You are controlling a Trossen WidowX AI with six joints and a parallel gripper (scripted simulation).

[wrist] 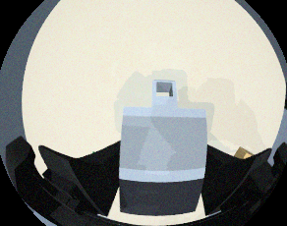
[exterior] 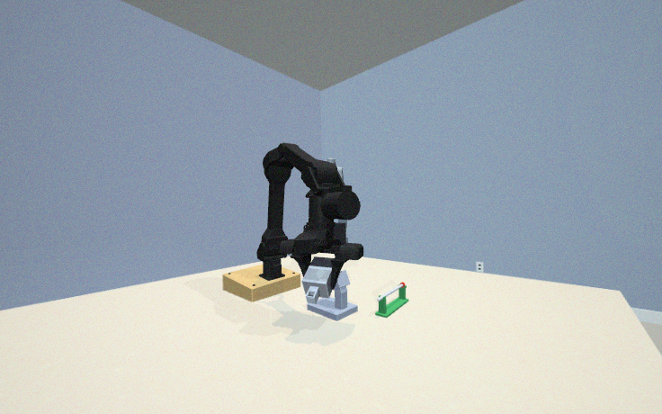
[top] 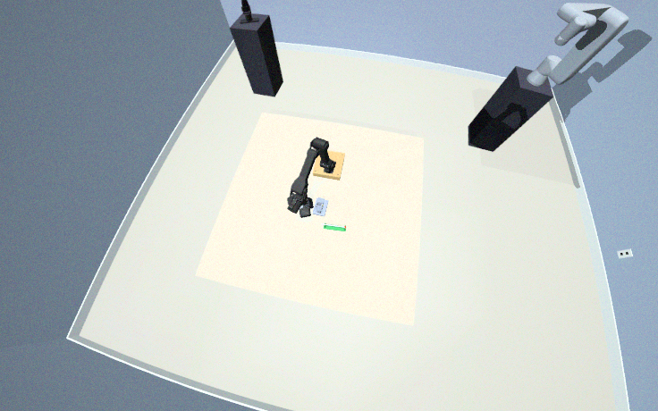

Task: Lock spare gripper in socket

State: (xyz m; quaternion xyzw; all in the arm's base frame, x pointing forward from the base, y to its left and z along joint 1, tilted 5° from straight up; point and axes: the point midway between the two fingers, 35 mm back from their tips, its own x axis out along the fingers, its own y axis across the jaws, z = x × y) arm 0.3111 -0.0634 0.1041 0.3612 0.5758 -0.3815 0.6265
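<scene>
Now: the grey mount 9 cm to the left of my gripper tip, 4 cm below it and 4 cm behind it. Also, from my gripper tip: green cradle (21 cm to the left, 7 cm below, 6 cm ahead); spare gripper (1 cm above).
</scene>
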